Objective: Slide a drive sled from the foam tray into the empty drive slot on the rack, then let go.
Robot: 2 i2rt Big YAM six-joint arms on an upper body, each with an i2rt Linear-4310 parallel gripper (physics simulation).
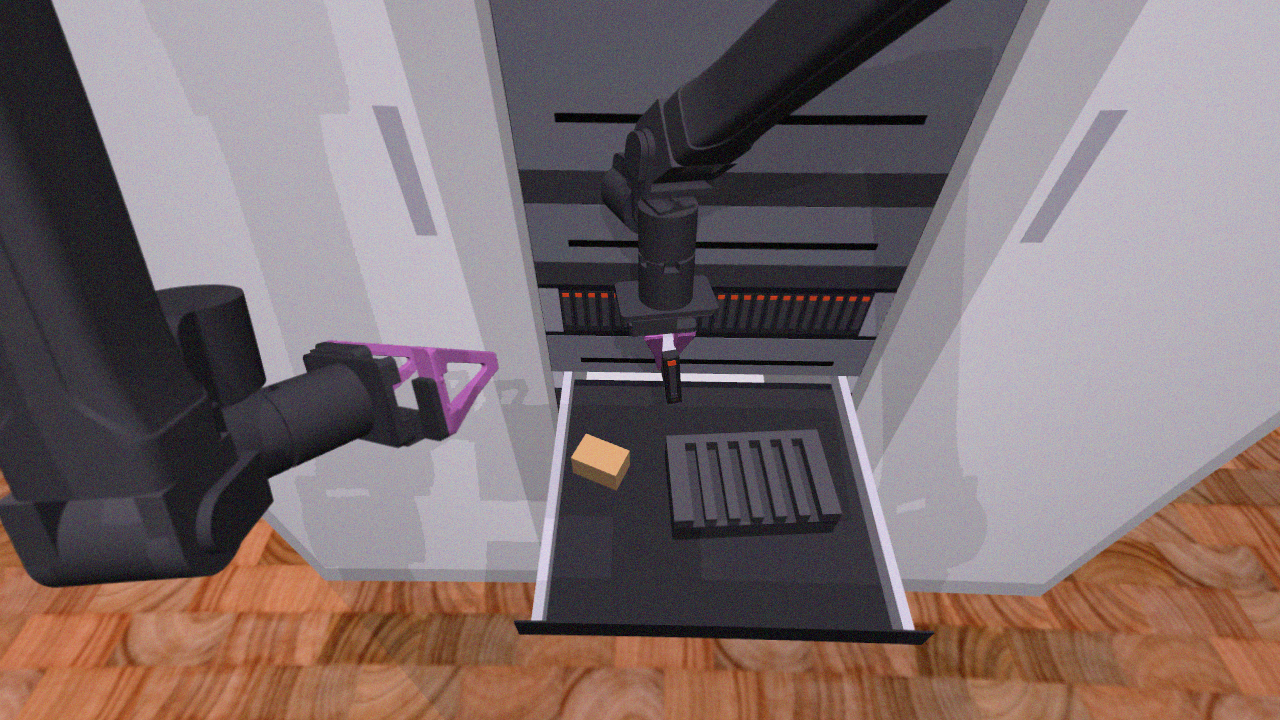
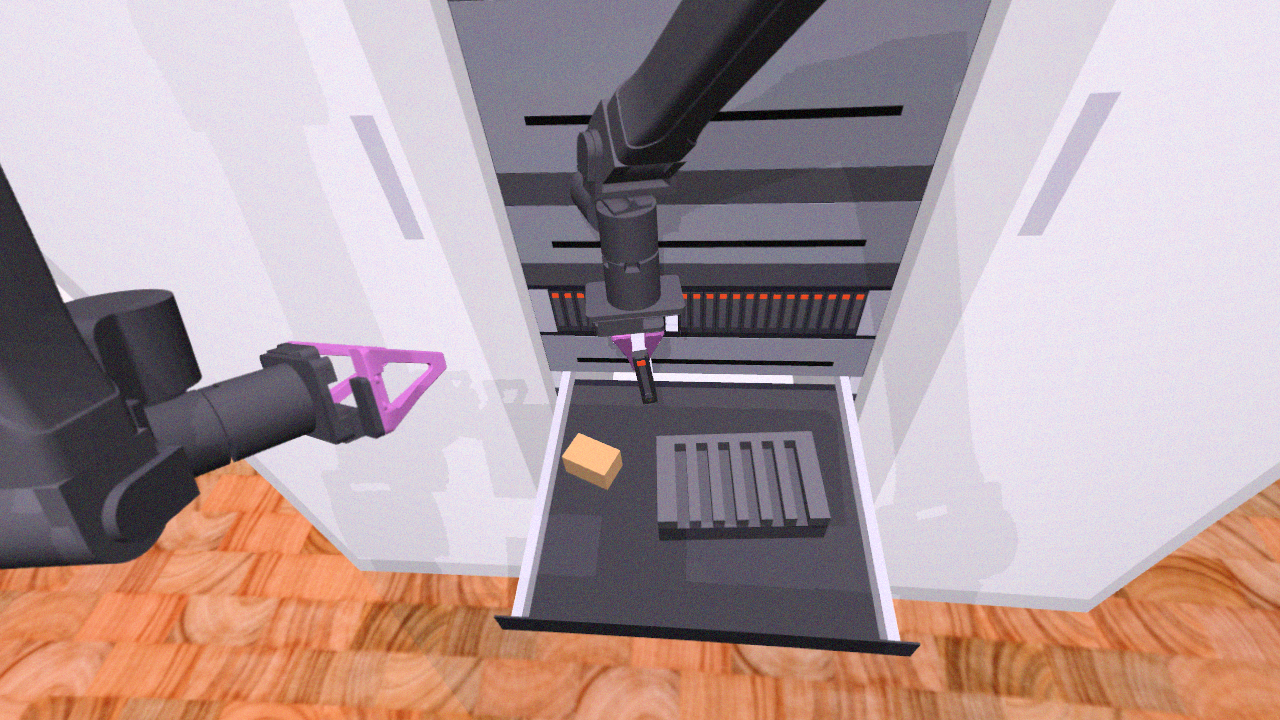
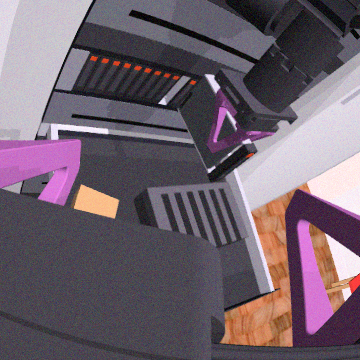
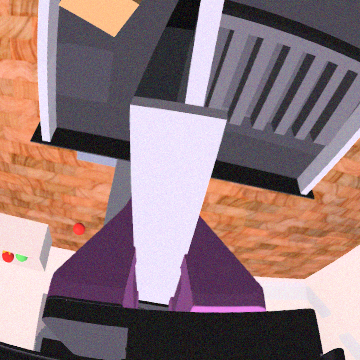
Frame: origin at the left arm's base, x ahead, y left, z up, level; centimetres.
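Where they show: left gripper, fingertip midpoint: (image 1: 458,357) (image 2: 414,357) (image 3: 188,177); right gripper, fingertip midpoint: (image 1: 663,366) (image 2: 639,366) (image 3: 212,148).
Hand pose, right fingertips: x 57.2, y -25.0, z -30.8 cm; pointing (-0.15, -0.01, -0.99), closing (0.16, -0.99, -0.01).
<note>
After its pixels a point has its place.
My right gripper (image 1: 668,345) @[x 57.2, y -25.0, z -30.8 cm] (image 2: 637,343) @[x 57.2, y -25.0, z -30.8 cm] (image 4: 161,185) @[x 57.2, y -25.0, z -30.8 cm] is shut on a drive sled (image 1: 672,380) @[x 53.9, y -25.9, z -29.3 cm] (image 2: 645,382) @[x 53.8, y -25.9, z -29.7 cm] (image 3: 232,162) @[x 53.9, y -25.0, z -28.5 cm] (image 4: 175,175) @[x 64.0, y -24.0, z -26.0 cm], with a dark front, an orange tab and a pale side. The sled is held in front of the rack, above the drawer's back part, out of the foam tray (image 1: 678,483) @[x 52.2, y -27.5, z -49.1 cm] (image 2: 665,483) @[x 52.3, y -27.6, z -49.0 cm] (image 3: 156,202) @[x 56.9, y -27.3, z -49.1 cm]. The rack's drive row (image 1: 792,313) @[x 72.7, y -43.3, z -37.2 cm] (image 2: 769,313) @[x 72.7, y -41.3, z -37.4 cm] (image 3: 120,77) is partly hidden by the right gripper. A pale gap (image 2: 671,323) @[x 74.4, y -27.6, z -41.2 cm] (image 3: 174,91) @[x 73.5, y -28.7, z -38.2 cm] shows in that row. My left gripper (image 1: 469,394) (image 2: 413,392) is open, left of the drawer.
An orange-tan block (image 1: 600,460) @[x 56.5, y -16.7, z -50.6 cm] (image 2: 591,460) @[x 56.4, y -16.9, z -50.6 cm] (image 3: 96,202) @[x 57.7, y -16.7, z -50.6 cm] (image 4: 101,13) @[x 56.5, y -17.3, z -50.6 cm] lies left of the foam tray in the open drawer (image 1: 874,510) @[x 50.2, y -53.5, z -51.3 cm] (image 2: 870,510) @[x 50.9, y -54.0, z -51.3 cm] (image 4: 47,75) @[x 46.7, y -11.2, z -51.6 cm]. Pale cabinet panels (image 1: 1100,358) @[x 70.7, y -87.4, z -43.5 cm] (image 2: 1100,358) @[x 70.8, y -84.8, z -43.6 cm] stand on both sides of the rack.
</note>
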